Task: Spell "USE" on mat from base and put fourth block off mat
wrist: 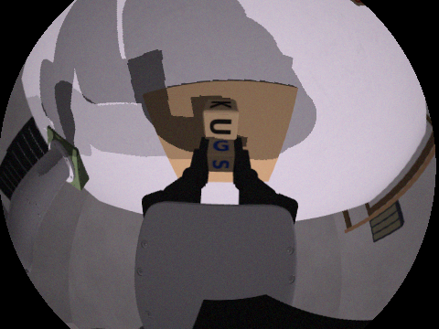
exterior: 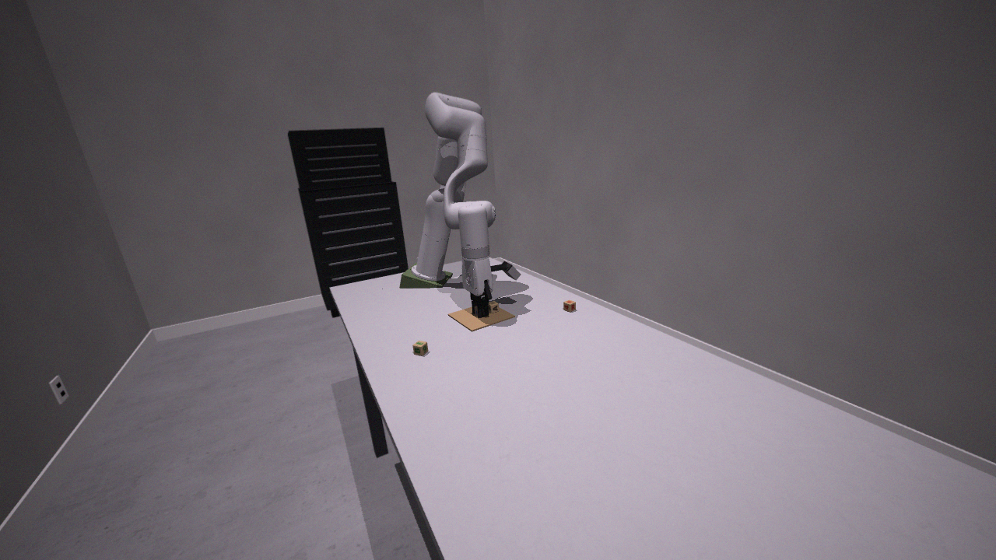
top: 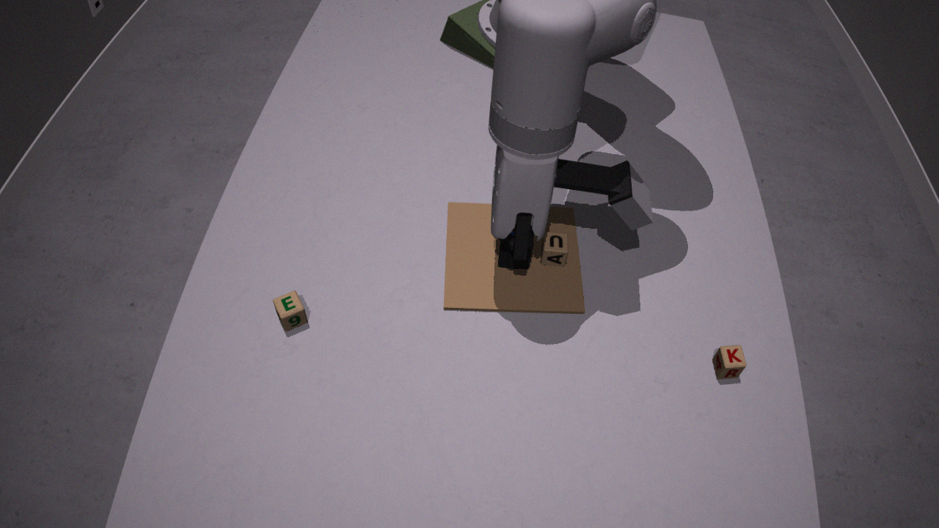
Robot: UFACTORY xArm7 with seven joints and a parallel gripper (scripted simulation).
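My gripper is now 10 mm above the S block. From my hand the other things lie so: U block: 40 mm to the left, 10 mm below; then tan mat: 20 mm below; then E block: 100 mm ahead, 220 mm to the right, 10 mm below.
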